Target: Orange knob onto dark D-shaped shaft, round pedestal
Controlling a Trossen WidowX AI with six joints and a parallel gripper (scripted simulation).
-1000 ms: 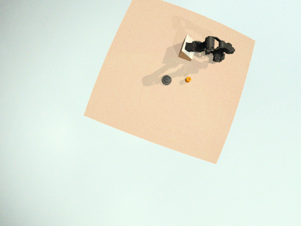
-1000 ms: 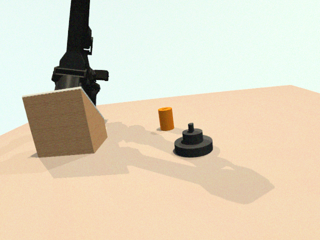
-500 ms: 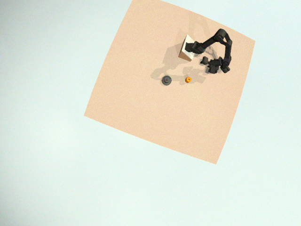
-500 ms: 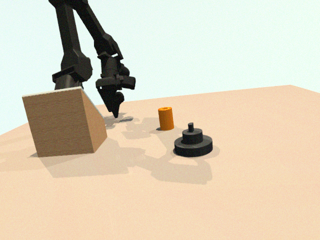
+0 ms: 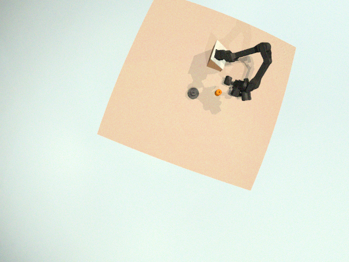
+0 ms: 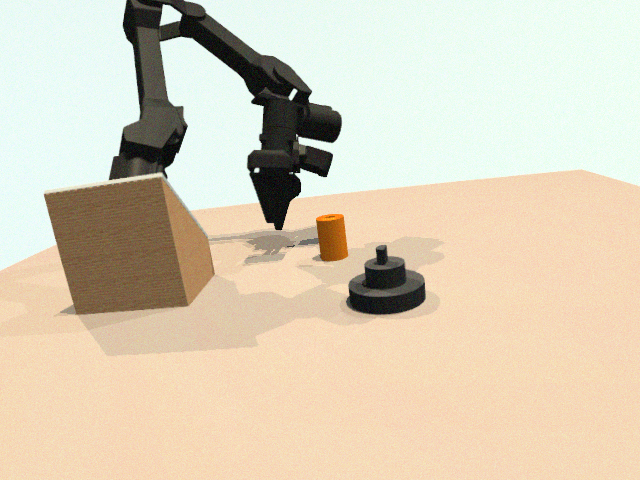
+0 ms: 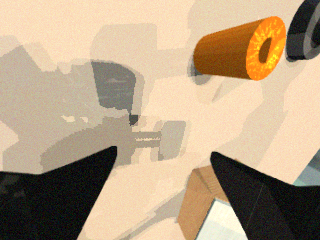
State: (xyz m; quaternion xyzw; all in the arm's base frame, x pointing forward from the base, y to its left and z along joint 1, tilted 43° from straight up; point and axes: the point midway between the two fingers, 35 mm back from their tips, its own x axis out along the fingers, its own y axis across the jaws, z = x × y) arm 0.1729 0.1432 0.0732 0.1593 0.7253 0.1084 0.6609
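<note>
The orange knob lies 90 mm ahead of my gripper tip, 70 mm to the right of it and 10 mm below it. Also, from my gripper tip: round pedestal: 250 mm to the right, 130 mm ahead, 10 mm below.
</note>
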